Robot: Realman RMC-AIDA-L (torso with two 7-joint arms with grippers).
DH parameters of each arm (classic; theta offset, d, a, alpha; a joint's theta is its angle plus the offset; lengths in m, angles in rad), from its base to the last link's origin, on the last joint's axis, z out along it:
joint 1: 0 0.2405 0 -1.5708
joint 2: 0 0 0 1.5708
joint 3: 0 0.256 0 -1.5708
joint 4: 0 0 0 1.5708
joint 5: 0 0.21 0 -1.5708
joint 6: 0 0 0 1.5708
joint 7: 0 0.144 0 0
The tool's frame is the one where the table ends.
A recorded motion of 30 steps. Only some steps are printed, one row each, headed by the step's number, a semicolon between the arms.
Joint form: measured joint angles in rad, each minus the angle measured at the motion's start. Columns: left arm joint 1, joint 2, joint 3, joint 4, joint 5, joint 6, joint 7; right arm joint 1, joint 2, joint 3, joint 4, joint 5, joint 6, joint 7.
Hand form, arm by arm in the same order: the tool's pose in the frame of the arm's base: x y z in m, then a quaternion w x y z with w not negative. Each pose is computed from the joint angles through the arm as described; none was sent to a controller.
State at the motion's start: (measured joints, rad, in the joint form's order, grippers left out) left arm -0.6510 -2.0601 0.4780 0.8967 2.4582 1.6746 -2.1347; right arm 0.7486 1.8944 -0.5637 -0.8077 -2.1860 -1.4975 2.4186
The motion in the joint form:
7: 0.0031 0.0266 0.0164 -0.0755 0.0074 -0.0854 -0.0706; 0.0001 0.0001 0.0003 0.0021 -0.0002 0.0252 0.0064
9: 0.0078 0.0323 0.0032 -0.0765 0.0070 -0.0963 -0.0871; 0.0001 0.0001 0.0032 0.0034 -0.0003 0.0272 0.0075
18: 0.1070 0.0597 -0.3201 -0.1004 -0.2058 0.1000 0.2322; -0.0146 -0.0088 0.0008 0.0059 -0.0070 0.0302 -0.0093
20: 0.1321 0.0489 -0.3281 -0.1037 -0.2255 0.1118 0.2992; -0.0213 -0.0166 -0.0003 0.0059 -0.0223 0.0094 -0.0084
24: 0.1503 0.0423 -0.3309 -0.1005 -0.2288 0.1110 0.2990; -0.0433 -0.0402 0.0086 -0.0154 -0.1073 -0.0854 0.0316
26: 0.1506 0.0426 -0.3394 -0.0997 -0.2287 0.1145 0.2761; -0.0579 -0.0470 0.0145 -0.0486 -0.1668 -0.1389 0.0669
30: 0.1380 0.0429 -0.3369 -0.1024 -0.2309 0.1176 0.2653; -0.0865 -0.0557 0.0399 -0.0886 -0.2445 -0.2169 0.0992
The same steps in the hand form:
7: -0.2811 0.3570 0.0475 0.12316 -0.82587 -0.53849 -0.11315; 0.2278 0.4228 0.1151 0.17736 -0.78934 0.53893 0.23461
9: -0.2852 0.3577 0.0516 0.13233 -0.81650 -0.54932 -0.11861; 0.2282 0.4230 0.1154 0.17810 -0.78793 0.54011 0.23605
18: -0.3030 0.3220 0.0994 0.16691 -0.81550 -0.45863 -0.31108; 0.2364 0.4203 0.1184 0.18693 -0.78872 0.53930 0.22834
20: -0.3073 0.3133 0.0964 0.17513 -0.82167 -0.43893 -0.31863; 0.2407 0.4163 0.1198 0.18325 -0.79055 0.54260 0.21690
24: -0.3121 0.3076 0.0949 0.17828 -0.81631 -0.44646 -0.32022; 0.2559 0.3993 0.1269 0.16755 -0.78760 0.56845 0.16874
26: -0.3125 0.3070 0.0960 0.17595 -0.80964 -0.45597 -0.32499; 0.2644 0.3890 0.1325 0.16478 -0.78086 0.58654 0.13811
30: -0.3079 0.3107 0.0955 0.16937 -0.81058 -0.45467 -0.32794; 0.2794 0.3709 0.1414 0.16058 -0.76610 0.61379 0.10279

